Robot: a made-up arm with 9 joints. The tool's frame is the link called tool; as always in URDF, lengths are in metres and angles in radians. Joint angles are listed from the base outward. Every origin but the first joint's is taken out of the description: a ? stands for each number. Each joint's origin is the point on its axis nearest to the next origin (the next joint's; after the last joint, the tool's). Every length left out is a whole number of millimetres.
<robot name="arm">
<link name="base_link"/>
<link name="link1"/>
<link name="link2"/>
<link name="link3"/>
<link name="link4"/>
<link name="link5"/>
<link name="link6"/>
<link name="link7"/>
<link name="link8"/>
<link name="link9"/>
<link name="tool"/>
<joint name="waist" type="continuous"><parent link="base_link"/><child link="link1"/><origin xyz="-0.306 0 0.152" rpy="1.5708 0 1.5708"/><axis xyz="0 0 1"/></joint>
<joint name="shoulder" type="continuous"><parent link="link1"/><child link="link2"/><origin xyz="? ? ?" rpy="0 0 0"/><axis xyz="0 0 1"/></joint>
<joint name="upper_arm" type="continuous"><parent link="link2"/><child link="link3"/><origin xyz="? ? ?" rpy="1.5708 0 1.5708"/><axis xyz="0 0 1"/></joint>
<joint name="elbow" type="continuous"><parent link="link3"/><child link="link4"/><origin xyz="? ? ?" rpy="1.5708 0 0"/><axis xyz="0 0 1"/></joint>
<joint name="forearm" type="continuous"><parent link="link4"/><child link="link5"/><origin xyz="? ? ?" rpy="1.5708 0 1.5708"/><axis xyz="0 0 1"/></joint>
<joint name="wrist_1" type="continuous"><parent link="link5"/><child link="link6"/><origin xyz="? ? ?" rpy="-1.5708 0 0"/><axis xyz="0 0 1"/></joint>
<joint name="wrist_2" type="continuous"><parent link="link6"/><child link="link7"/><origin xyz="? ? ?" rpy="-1.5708 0 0"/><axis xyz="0 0 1"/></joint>
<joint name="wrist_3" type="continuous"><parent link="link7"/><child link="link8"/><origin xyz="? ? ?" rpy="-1.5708 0 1.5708"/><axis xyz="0 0 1"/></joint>
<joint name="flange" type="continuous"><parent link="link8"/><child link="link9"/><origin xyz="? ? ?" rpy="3.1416 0 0"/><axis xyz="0 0 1"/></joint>
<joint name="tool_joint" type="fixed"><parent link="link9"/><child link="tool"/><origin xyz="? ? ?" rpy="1.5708 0 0"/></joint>
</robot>
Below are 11 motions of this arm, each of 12 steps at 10 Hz.
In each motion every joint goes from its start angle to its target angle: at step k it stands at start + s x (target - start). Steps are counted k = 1, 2, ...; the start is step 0. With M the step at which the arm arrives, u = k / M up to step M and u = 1 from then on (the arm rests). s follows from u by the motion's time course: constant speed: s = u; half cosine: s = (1 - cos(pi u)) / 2; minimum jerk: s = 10 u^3 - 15 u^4 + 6 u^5.
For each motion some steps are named. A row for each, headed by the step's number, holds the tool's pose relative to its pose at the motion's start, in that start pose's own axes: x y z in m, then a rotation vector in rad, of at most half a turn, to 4 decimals.
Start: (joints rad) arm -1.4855 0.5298 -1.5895 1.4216 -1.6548 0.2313 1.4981 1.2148 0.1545
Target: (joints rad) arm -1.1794 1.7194 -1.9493 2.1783 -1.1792 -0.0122 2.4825 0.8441 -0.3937
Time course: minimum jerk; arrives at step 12
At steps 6, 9, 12:
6: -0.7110 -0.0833 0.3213 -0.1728 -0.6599 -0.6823
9: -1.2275 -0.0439 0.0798 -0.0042 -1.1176 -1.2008
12: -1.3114 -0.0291 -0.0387 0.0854 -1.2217 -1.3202

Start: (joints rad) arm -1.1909 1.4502 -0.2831 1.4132 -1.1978 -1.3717 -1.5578 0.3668 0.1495
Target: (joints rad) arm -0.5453 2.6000 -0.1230 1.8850 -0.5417 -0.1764 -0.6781 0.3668 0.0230
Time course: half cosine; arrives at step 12
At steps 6, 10, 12:
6: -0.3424 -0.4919 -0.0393 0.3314 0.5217 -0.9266
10: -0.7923 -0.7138 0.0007 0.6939 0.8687 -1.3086
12: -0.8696 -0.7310 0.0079 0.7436 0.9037 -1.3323

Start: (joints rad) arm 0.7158 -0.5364 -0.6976 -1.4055 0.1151 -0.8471 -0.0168 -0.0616 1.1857
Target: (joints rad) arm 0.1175 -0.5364 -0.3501 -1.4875 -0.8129 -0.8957 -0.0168 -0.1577 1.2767
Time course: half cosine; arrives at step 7
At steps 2, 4, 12:
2: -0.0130 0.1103 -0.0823 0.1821 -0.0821 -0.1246
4: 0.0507 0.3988 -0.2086 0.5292 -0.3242 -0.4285
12: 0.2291 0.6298 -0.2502 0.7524 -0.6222 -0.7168

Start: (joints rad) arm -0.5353 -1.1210 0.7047 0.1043 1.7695 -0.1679 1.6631 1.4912 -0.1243
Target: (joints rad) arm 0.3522 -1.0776 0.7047 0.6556 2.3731 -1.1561 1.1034 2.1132 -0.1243
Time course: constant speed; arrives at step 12
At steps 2, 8, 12:
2: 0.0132 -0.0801 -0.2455 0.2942 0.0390 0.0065
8: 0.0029 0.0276 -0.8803 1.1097 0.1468 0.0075
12: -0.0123 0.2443 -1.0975 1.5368 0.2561 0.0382

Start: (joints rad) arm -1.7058 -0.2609 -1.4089 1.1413 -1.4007 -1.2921 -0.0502 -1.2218 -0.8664
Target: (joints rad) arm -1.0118 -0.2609 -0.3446 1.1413 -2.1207 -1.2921 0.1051 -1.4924 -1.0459
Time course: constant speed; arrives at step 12
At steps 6, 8, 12:
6: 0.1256 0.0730 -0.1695 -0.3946 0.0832 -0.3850
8: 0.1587 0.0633 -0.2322 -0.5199 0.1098 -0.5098
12: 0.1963 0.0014 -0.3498 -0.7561 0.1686 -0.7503

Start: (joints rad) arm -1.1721 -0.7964 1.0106 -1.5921 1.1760 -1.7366 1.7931 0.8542 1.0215
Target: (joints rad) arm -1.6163 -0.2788 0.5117 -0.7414 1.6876 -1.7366 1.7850 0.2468 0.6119
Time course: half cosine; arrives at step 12
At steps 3, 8, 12:
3: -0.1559 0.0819 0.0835 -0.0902 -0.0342 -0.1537
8: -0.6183 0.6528 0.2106 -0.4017 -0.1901 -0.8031
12: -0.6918 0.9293 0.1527 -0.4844 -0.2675 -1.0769

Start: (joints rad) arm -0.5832 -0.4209 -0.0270 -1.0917 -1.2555 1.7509 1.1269 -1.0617 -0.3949
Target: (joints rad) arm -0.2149 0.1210 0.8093 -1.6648 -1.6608 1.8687 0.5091 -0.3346 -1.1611
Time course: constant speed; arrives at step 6
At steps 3, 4, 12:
3: 0.1698 0.9821 0.3813 -0.7237 -0.5190 1.0218
4: 0.0554 1.3109 0.2931 -0.8098 -0.6095 1.4749
12: -0.3463 1.6822 -0.0985 -0.7377 -0.4991 2.4149

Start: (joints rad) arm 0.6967 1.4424 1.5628 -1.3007 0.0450 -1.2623 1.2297 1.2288 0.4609
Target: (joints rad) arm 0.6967 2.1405 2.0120 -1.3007 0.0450 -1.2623 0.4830 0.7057 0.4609
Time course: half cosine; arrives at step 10
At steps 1, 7, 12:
1: -0.0018 0.0106 0.0057 -0.0013 0.0137 -0.0016
7: -0.0055 0.3952 0.0835 -0.0724 0.3688 -0.0264
12: 0.0156 0.5070 0.0692 -0.1110 0.4481 -0.0201

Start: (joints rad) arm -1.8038 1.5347 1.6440 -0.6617 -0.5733 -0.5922 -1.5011 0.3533 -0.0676
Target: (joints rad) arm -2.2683 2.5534 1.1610 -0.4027 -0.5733 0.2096 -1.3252 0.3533 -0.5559
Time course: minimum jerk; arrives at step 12
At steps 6, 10, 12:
6: 0.1437 0.0698 -0.1227 0.1457 0.2285 0.2501
10: 0.1865 0.2000 -0.1664 0.2176 0.3240 0.5406
12: 0.1863 0.2107 -0.1661 0.2212 0.3259 0.5643

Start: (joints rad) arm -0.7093 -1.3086 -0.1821 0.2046 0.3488 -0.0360 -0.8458 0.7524 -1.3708
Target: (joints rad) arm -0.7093 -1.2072 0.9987 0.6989 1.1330 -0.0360 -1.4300 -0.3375 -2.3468
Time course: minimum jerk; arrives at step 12
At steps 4, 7, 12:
4: -0.1219 -0.2042 -0.2892 0.1757 0.1642 -0.3644
7: -0.5559 -0.2946 -0.7121 0.5739 0.2761 -1.2420
12: -0.6747 -0.1764 -0.8649 0.8893 0.0895 -1.9672

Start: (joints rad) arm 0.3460 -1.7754 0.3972 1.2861 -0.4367 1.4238 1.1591 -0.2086 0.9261
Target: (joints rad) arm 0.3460 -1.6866 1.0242 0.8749 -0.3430 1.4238 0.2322 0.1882 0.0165
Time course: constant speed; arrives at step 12
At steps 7, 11, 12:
7: 0.5401 0.3176 0.2620 -0.2489 -0.7755 0.9074
11: 0.6709 0.6320 0.3655 -0.0970 -1.1908 1.5365
12: 0.6802 0.7138 0.3845 -0.0213 -1.2776 1.7012

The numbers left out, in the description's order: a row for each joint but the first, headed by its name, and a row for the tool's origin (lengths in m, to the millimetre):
shoulder: 0.081 0.027 0
upper_arm: 0.135 -0.08 0
elbow: 0.017 -0.155 0
forearm: 0.47 -0.219 0
wrist_1: 0.099 0.348 0
wrist_2: 0.065 -0.051 0
wrist_3: -0.536 0.098 0
flange: -0.005 0.316 0
tool: 0.047 0.025 0

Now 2 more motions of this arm.
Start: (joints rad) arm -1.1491 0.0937 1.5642 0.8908 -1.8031 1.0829 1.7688 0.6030 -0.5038
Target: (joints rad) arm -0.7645 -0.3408 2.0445 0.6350 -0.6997 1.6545 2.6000 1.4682 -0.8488
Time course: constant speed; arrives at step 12
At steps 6, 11, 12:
6: -0.6131 0.0571 -0.2456 0.1030 -0.7435 -0.7586
11: -0.8982 0.5303 -0.3534 -0.1282 -0.8885 -1.4175
12: -0.9174 0.6363 -0.3321 -0.1996 -0.8579 -1.5187

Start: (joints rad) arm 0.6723 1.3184 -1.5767 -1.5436 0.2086 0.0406 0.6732 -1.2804 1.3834
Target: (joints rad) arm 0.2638 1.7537 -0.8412 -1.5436 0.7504 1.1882 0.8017 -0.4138 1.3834
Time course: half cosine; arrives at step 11
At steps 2, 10, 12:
2: 0.0109 0.0134 -0.0846 0.0749 -0.1253 -0.0127
10: 0.4704 0.5849 -0.7151 0.8430 -1.4511 -0.5738
12: 0.4844 0.6016 -0.7179 0.8571 -1.4772 -0.5965

